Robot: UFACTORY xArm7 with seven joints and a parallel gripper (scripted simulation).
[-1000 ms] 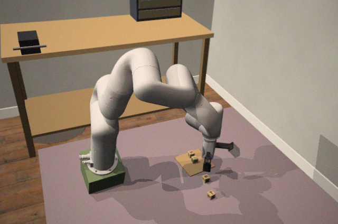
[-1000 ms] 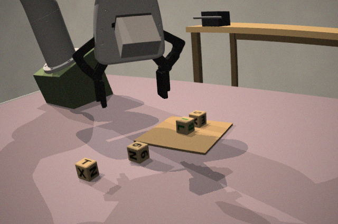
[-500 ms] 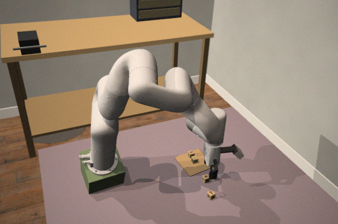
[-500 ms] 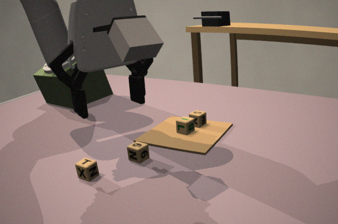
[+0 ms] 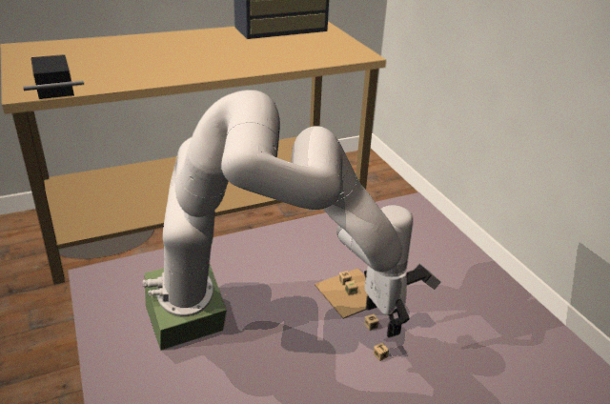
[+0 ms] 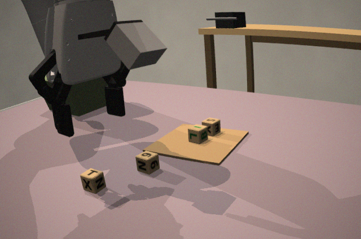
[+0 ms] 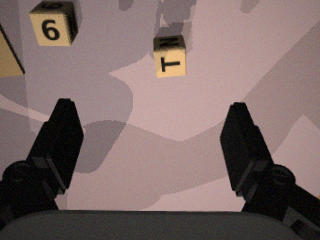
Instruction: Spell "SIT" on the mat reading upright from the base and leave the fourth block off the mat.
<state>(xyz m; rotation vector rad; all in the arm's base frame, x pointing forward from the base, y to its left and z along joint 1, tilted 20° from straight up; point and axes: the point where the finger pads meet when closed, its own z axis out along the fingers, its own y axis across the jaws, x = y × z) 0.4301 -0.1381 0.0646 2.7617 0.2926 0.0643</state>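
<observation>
Right now my hand is 9 cm above the wooden block and 2 cm to the left of it. The rest, counted from my hand: tan mat (20 cm to the left, 10 cm below, 1 cm behind).
</observation>
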